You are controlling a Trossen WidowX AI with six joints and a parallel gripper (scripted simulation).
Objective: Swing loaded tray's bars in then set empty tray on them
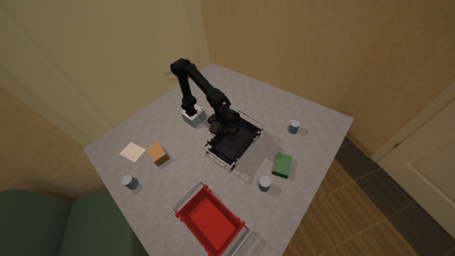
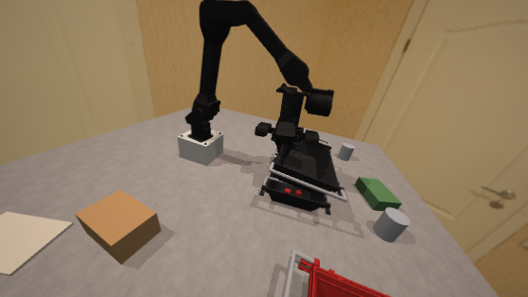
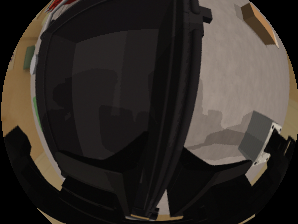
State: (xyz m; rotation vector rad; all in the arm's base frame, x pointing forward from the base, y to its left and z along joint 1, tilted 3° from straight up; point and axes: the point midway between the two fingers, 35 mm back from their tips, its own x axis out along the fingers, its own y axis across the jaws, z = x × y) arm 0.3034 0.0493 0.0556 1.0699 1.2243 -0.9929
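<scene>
Right now my gripper tip is 70 mm short of the black tray, 20 mm to the right of it and 20 mm below it. Also, from my gripper tip: brown box 210 mm behind, 370 mm to the right, 60 mm below; then green block 320 mm ahead, 120 mm to the left, 80 mm below; then beige sheet 360 mm behind, 490 mm to the right, 90 mm below.
</scene>
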